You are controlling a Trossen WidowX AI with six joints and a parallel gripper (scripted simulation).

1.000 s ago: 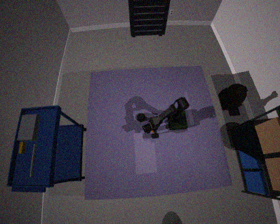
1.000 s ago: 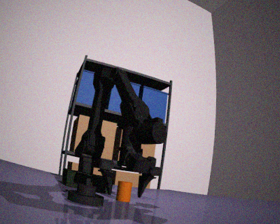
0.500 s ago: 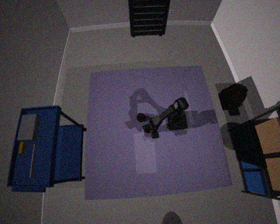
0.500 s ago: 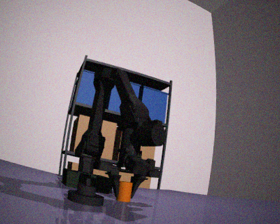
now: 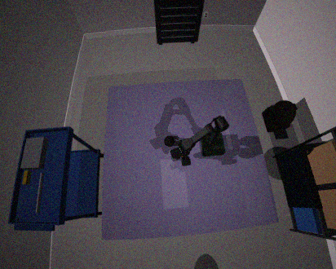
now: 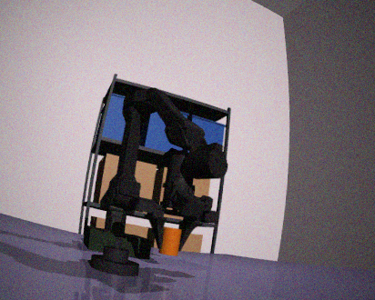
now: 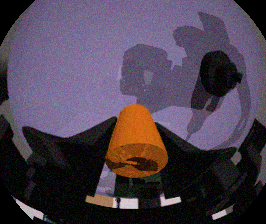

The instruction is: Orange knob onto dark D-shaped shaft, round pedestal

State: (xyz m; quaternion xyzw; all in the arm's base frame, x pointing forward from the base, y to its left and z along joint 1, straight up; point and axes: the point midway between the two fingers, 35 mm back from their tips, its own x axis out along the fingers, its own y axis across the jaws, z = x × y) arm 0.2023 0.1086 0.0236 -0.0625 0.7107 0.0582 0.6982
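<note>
Now: the dark pedestal 12 cm ahead of my gripper tip, 12 cm to the right of it and 2 cm below it. Round my gripper tip: orange knob (2 cm above).
</note>
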